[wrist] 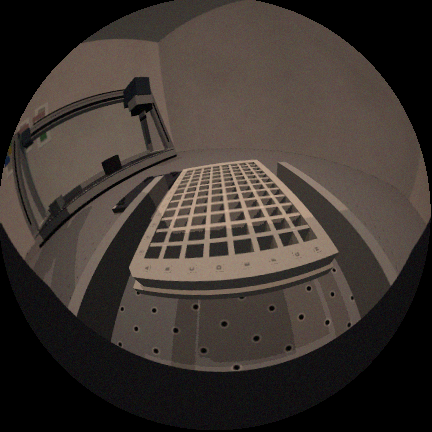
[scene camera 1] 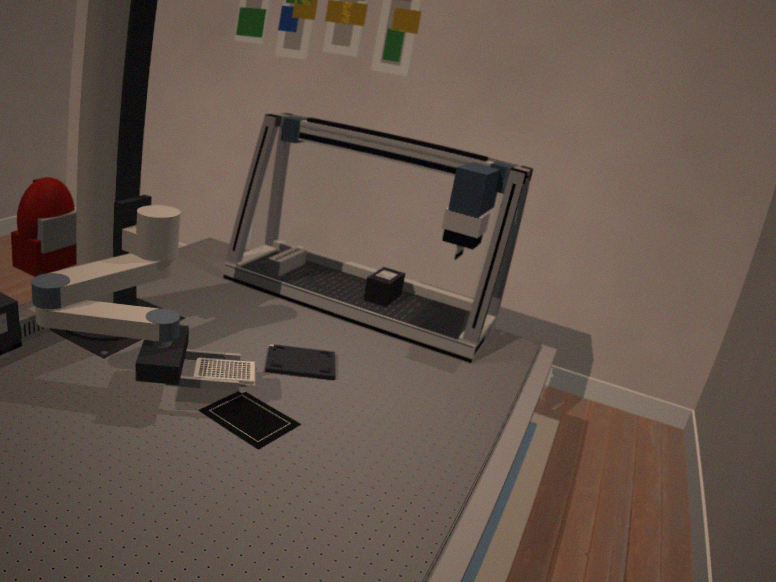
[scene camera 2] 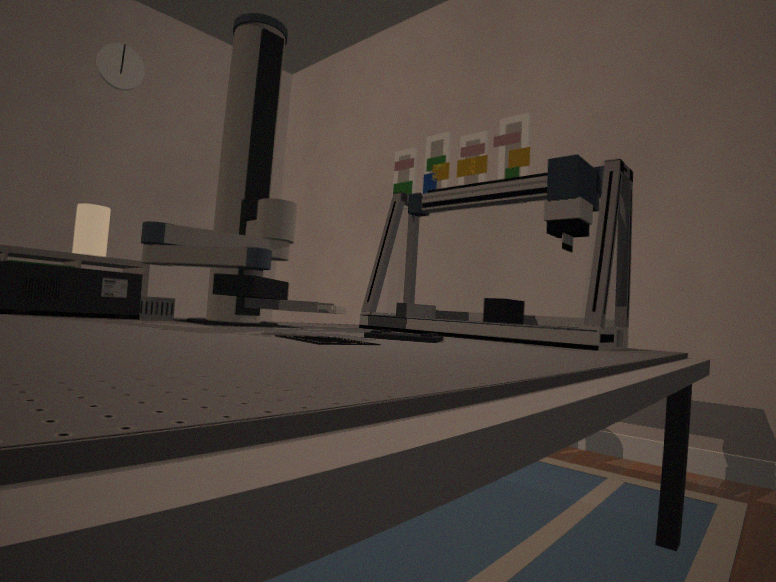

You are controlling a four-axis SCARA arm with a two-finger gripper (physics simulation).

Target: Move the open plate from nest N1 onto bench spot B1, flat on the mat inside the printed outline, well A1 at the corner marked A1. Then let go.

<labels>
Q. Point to a white well plate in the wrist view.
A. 231,229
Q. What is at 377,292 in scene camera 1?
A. A black box.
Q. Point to a black box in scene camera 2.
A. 508,311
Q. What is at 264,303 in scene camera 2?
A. My gripper.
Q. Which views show my gripper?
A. The wrist view, scene camera 1 and scene camera 2: all of them.
</labels>
